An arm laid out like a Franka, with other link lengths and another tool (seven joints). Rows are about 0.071 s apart.
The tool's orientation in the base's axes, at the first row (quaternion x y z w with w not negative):
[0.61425, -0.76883, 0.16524, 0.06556]
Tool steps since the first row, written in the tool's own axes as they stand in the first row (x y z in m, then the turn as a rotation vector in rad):
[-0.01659, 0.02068, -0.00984, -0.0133, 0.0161, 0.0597]
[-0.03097, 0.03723, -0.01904, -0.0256, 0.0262, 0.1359]
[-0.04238, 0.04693, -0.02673, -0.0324, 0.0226, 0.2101]
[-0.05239, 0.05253, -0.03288, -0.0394, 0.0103, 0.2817]
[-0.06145, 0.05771, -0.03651, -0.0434, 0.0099, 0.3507]
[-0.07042, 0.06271, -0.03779, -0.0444, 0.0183, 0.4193]
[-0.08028, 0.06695, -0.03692, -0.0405, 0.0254, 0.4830]
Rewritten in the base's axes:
[-0.01706, 0.02255, 0.00059, -0.0063, -0.0046, -0.0628]
[-0.03058, 0.04205, 0.00197, -0.0054, -0.0169, -0.1396]
[-0.03804, 0.05701, 0.00402, 0.0073, -0.0361, -0.2106]
[-0.04171, 0.06937, 0.00577, 0.0282, -0.0559, -0.2777]
[-0.04494, 0.07994, 0.00552, 0.0365, -0.0754, -0.3434]
[-0.04777, 0.08960, 0.00312, 0.0357, -0.0958, -0.4095]
[-0.04945, 0.09921, -0.00142, 0.0344, -0.1194, -0.4692]

